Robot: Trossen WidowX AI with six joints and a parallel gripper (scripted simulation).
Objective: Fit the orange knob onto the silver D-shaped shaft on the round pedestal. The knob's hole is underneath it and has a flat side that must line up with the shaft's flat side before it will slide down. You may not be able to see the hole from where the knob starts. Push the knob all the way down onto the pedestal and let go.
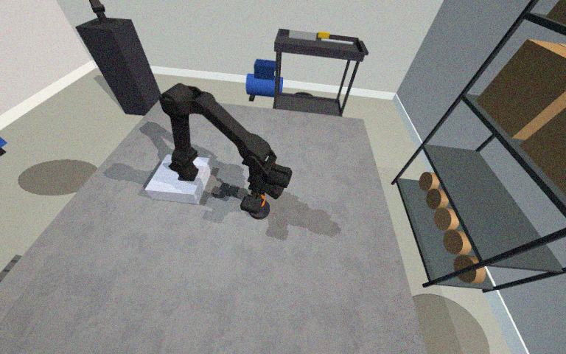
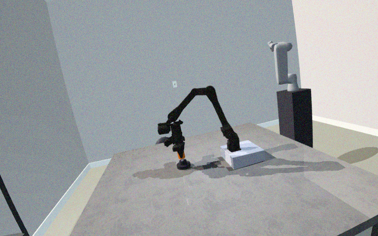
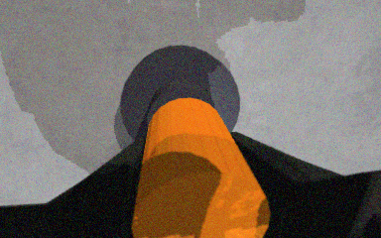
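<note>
Right now the orange knob is 30 mm above my gripper tip. Round my gripper tip: round black pedestal: 40 mm below.
</note>
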